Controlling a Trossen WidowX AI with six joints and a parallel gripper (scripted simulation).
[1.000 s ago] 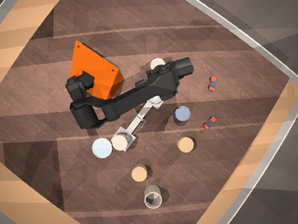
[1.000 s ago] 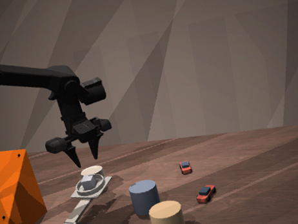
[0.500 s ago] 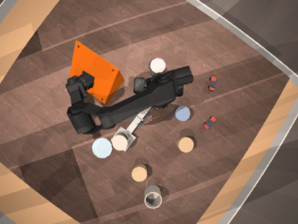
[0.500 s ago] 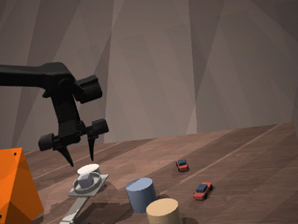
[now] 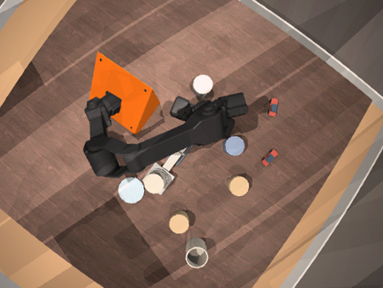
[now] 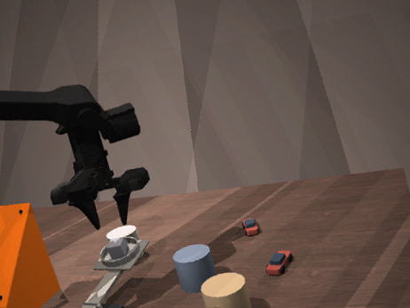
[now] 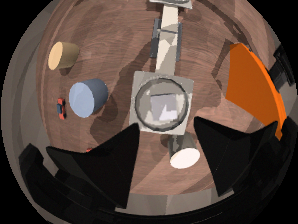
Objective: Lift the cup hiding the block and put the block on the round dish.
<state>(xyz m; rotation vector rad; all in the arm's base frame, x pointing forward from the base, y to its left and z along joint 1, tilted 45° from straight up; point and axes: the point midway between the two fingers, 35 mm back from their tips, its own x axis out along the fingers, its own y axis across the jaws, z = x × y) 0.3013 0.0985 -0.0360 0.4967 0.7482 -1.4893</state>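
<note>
The grey block is 5 cm below my gripper tip. Also, from my gripper tip: blue cylinder 15 cm ahead, 1 cm to the left, 10 cm below; round dish 9 cm behind, 35 cm to the right, 13 cm below.
</note>
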